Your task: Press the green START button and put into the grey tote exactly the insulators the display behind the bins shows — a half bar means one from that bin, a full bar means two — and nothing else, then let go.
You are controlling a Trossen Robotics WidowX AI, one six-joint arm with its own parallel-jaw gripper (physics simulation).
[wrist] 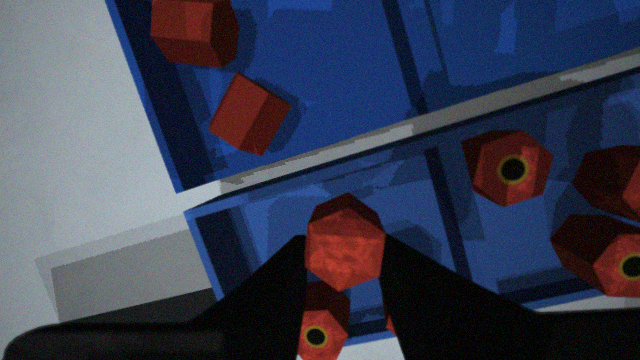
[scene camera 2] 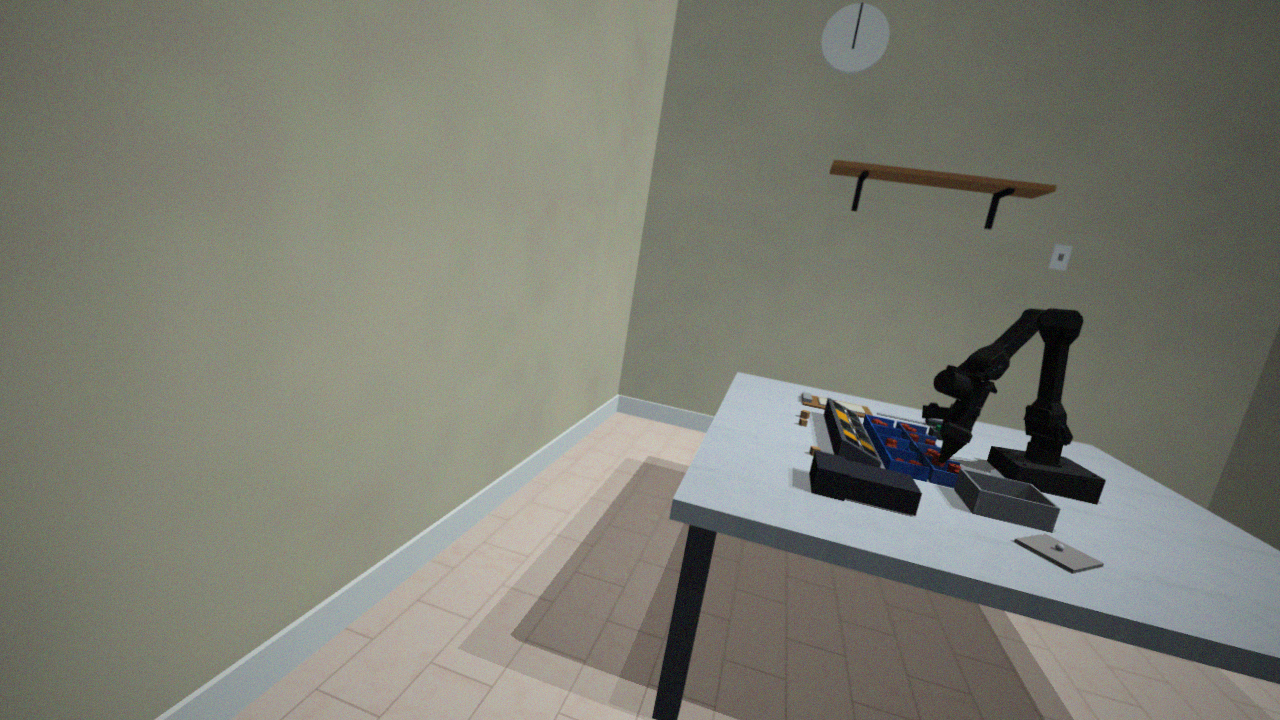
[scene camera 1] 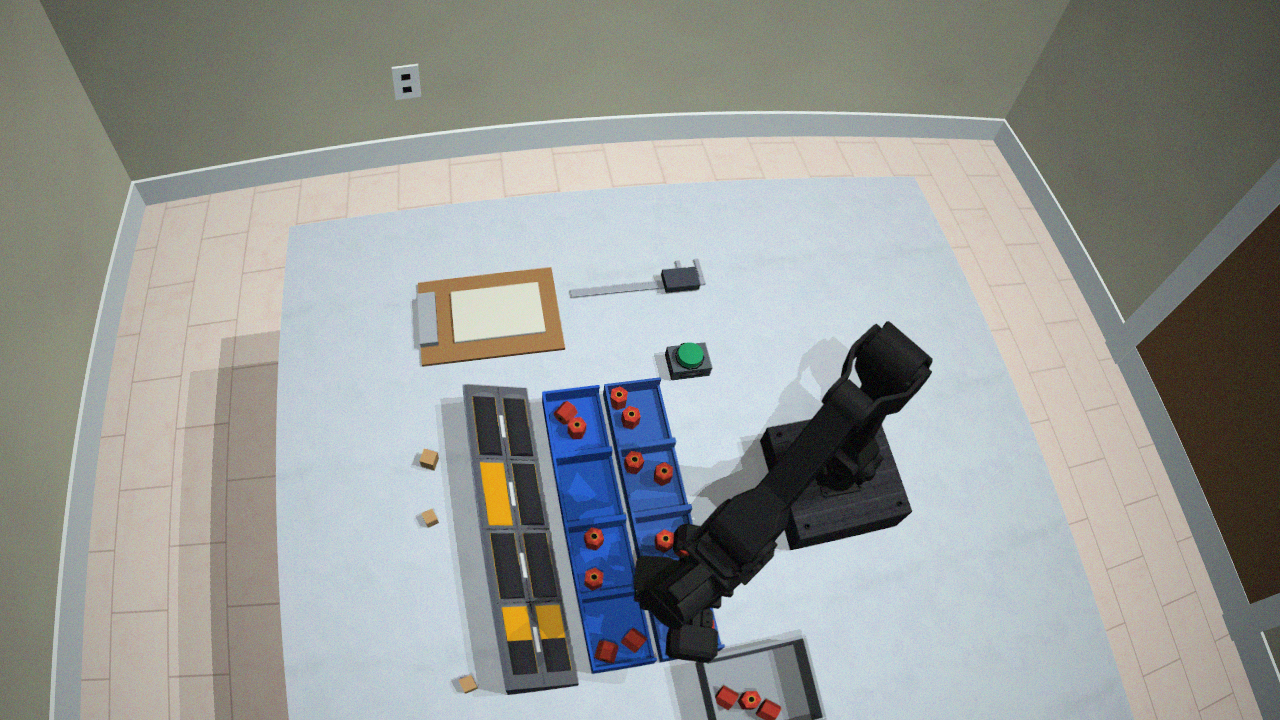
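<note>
The display (scene camera 1: 507, 565) (scene camera 2: 841, 429) shows one full yellow bar in the second-row left cell and a half bar in each fourth-row cell; the other cells are dark. My gripper (wrist: 340, 245) (scene camera 2: 945, 458) is shut on a red hexagonal insulator (wrist: 344, 255), held above the near-tote bin of the row beside the arm. Another insulator (wrist: 322, 330) is below it in that bin, with a sliver of a further one behind the right finger. The grey tote (scene camera 1: 799, 671) (scene camera 2: 1011, 512) shows three insulators. The green START button (scene camera 1: 690, 354) stands beyond the bins. The arm hides the fingertips in scene camera 1.
Blue bins (scene camera 1: 586, 488) stand in two rows before the display; the second bin beside it is empty. A clipboard (scene camera 1: 497, 311), a caliper (scene camera 1: 680, 279) and small wooden blocks (scene camera 1: 428, 459) lie around. A dark box (scene camera 2: 863, 483) and a flat lid (scene camera 2: 1058, 552) are near the table edge.
</note>
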